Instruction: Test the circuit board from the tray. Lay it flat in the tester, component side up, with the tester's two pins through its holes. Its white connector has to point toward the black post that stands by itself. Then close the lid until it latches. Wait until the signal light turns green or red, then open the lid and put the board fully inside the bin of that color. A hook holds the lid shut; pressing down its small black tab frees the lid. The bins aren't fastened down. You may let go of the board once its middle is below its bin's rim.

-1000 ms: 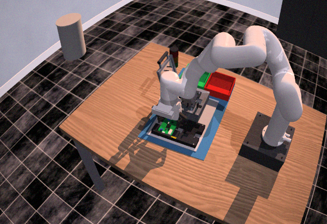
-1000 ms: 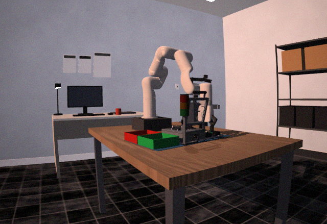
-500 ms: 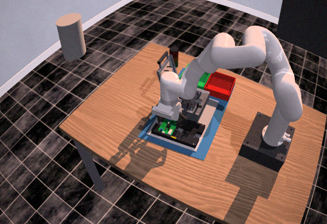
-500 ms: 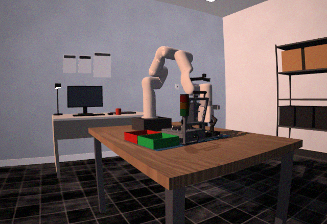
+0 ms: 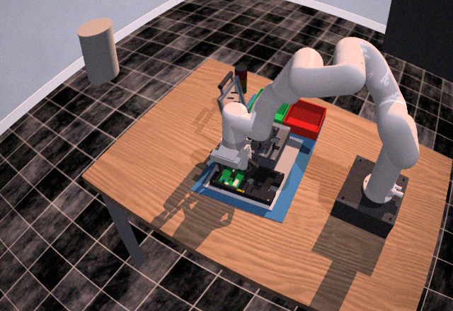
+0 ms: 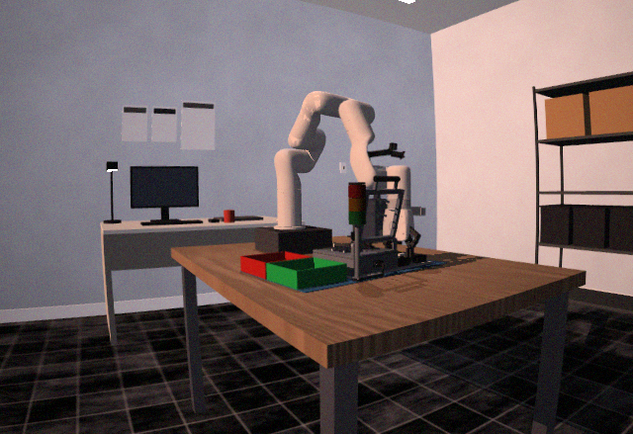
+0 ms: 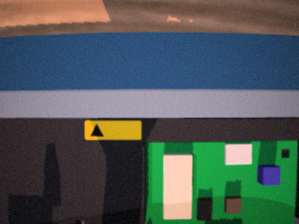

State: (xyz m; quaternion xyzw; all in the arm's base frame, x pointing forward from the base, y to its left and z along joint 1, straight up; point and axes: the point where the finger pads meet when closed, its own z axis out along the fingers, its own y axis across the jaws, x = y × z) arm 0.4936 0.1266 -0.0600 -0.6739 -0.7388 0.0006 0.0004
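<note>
Right now my hand is right at the green circuit board. Round my hand: black block 12 cm to the right, 9 cm behind, 6 cm above; green bin 37 cm to the right, 4 cm ahead, 1 cm below; clear lid 16 cm to the right, 16 cm above, 10 cm ahead.
</note>
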